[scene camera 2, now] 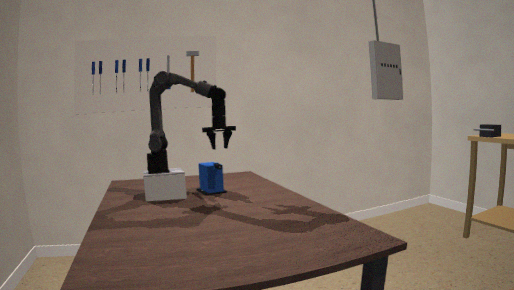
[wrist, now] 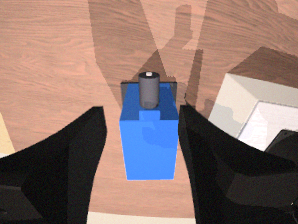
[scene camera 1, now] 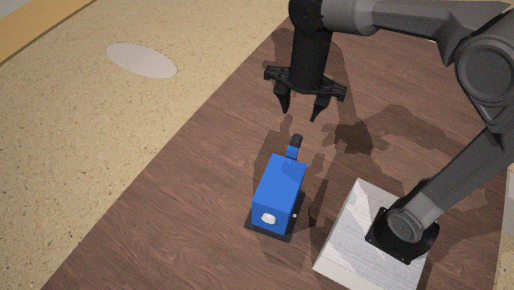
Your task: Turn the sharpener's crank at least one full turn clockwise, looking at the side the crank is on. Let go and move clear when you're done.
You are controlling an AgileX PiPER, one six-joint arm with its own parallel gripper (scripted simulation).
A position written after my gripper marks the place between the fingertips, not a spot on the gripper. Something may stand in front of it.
Note:
I see my gripper [scene camera 1: 299, 114] and a blue sharpener [scene camera 1: 273, 199].
My gripper shows as well in the wrist view [wrist: 141, 118]. The blue sharpener shows as well in scene camera 2 [scene camera 2: 208, 185] and in the wrist view [wrist: 149, 146].

